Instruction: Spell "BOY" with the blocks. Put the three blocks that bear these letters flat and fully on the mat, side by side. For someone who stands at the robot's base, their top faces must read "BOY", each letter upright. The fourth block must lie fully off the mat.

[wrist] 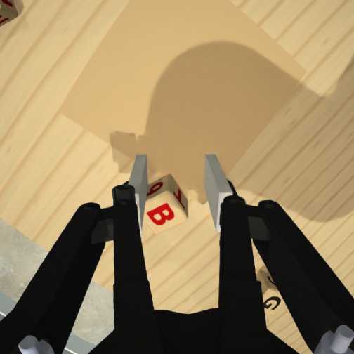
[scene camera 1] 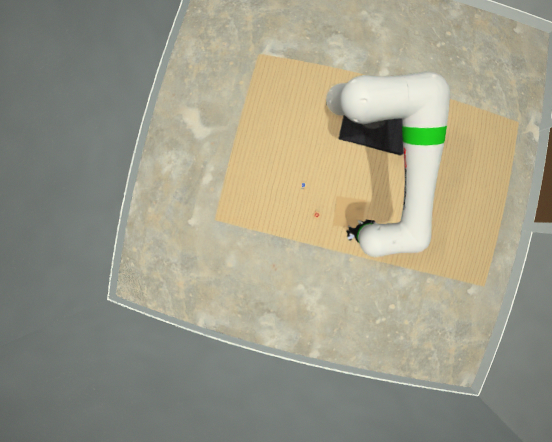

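Note:
A wooden block [wrist: 162, 215] has a red B on its top face and lies off the mat, close beside its lower-left edge in the wrist view; I cannot tell if it touches. The mat [scene camera 1: 341, 206] [wrist: 107, 65] is a plain tan square. My gripper [scene camera 1: 350, 234] [wrist: 175, 169] is part open and empty, above the B block, which shows near the left finger. A block with a black G [wrist: 271, 302] is partly hidden by the right finger linkage. A block with red marks [wrist: 7, 12] shows at the upper-left corner. A blue-marked block [scene camera 1: 303, 185] and a red-marked block [scene camera 1: 316, 215] lie left of the mat, letters unreadable.
The wooden table [scene camera 1: 270, 150] [wrist: 30, 165] carries the mat. The white arm [scene camera 1: 422, 185] reaches over its right part and casts shadows across the mat. A black base plate [scene camera 1: 372, 137] lies behind. The table's front edge runs close to the gripper, with stone floor [scene camera 1: 300, 300] beyond.

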